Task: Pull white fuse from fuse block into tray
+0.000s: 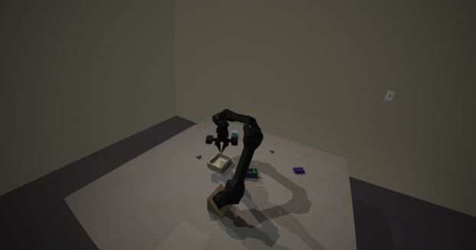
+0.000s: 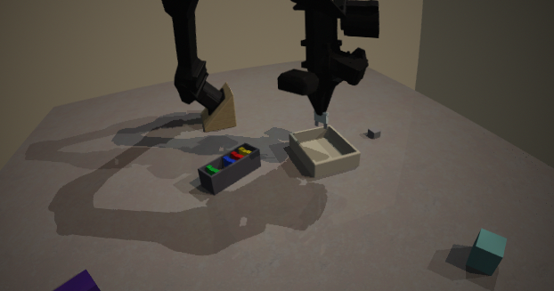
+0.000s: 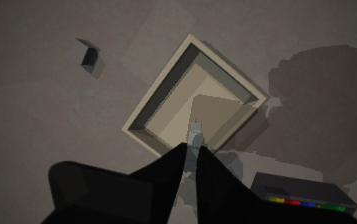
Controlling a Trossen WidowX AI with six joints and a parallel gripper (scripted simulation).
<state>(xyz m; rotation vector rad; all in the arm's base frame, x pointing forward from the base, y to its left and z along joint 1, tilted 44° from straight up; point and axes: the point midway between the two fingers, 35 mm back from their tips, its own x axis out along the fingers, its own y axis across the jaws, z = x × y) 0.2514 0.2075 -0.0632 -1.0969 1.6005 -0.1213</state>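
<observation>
Now: the beige tray 10 mm to the left of my gripper tip and 90 mm below it. Round my gripper tip: purple flat piece (260 mm ahead, 450 mm to the right, 90 mm below); then teal cube (350 mm ahead, 130 mm to the left, 80 mm below); then white fuse (10 mm below).
</observation>
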